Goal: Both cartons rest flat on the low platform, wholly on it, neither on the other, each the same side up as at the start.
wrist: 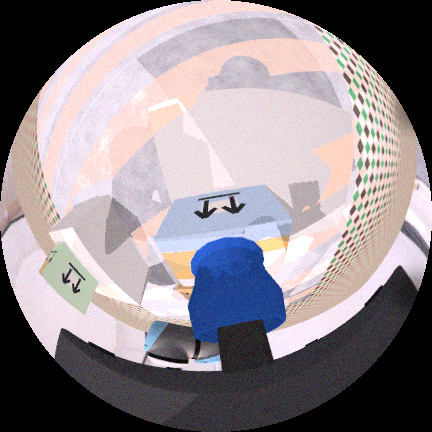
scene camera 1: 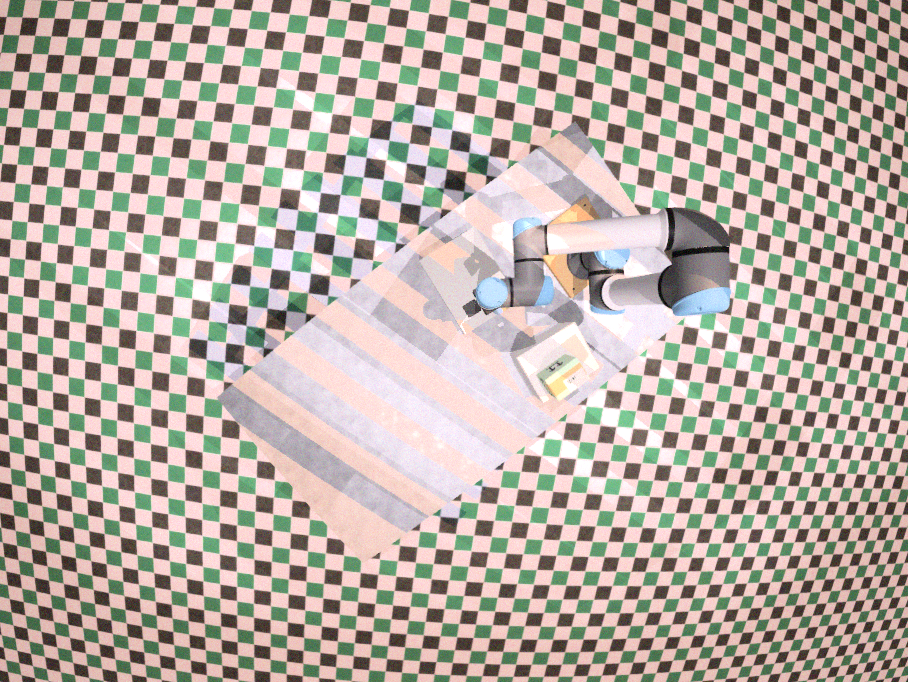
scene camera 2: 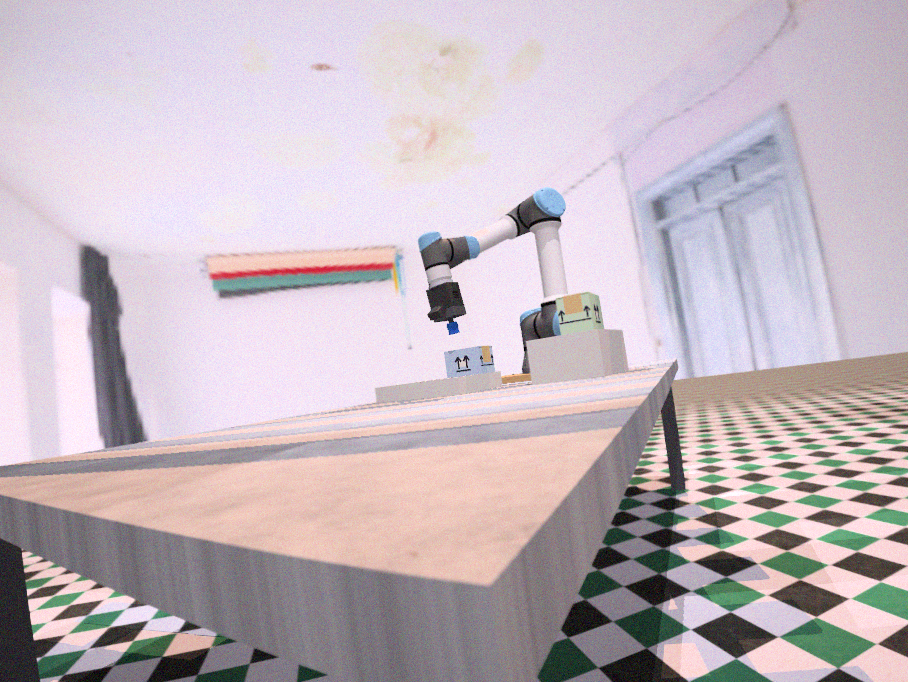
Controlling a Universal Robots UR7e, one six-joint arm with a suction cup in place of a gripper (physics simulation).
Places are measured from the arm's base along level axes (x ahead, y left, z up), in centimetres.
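Pixels of known places: hand at its tool point: (wrist: pixel 227 267) (scene camera 2: pixel 454 333); arm's base at its link origin: (scene camera 1: pixel 584 260).
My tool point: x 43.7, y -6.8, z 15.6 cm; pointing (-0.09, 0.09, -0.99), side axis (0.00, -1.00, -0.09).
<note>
For each thing: its top centre in the pictures, then the offset to it from my tool point. Level surfaces: height alone.
- blue carton at its top centre: (wrist: pixel 226 262) (scene camera 2: pixel 467 348) dx -5.8, dy +0.2, dz -4.9 cm
- low grey platform at its top centre: (wrist: pixel 283 174) (scene camera 2: pixel 437 379) (scene camera 1: pixel 469 280) dx -0.1, dy -8.8, dz -13.2 cm
- green carton at its top centre: (wrist: pixel 58 293) (scene camera 2: pixel 577 296) (scene camera 1: pixel 567 379) dx -9.8, dy +36.4, dz +4.3 cm
- taller grey block at its top centre: (wrist: pixel 86 271) (scene camera 2: pixel 576 335) (scene camera 1: pixel 559 362) dx -12.5, dy +33.3, dz -6.0 cm
- long striped table at its surface level: dz -18.0 cm
The blue carton (scene camera 2: pixel 469 361) (wrist: pixel 227 212) rests flat on the low grey platform (scene camera 1: pixel 444 275) (scene camera 2: pixel 414 389) (wrist: pixel 280 130), its side arrows pointing up in scene camera 2. In scene camera 1 the arm hides most of it. The green carton (scene camera 1: pixel 559 372) (scene camera 2: pixel 579 315) (wrist: pixel 75 282) stands on the taller grey block (scene camera 1: pixel 563 339) (scene camera 2: pixel 563 359) (wrist: pixel 92 227), its arrows also pointing up. My gripper, a blue suction cup (scene camera 2: pixel 452 328) (wrist: pixel 227 255), is open and holds nothing. It hangs above the blue carton, with a visible gap between them in scene camera 2.
Both supports stand on a long striped table (scene camera 1: pixel 352 381) (scene camera 2: pixel 330 499). The taller block is beside the low platform, near one long table edge. An orange-brown board (scene camera 1: pixel 574 213) (scene camera 2: pixel 516 378) lies at the arm's base. The arm reaches over it towards the low platform.
</note>
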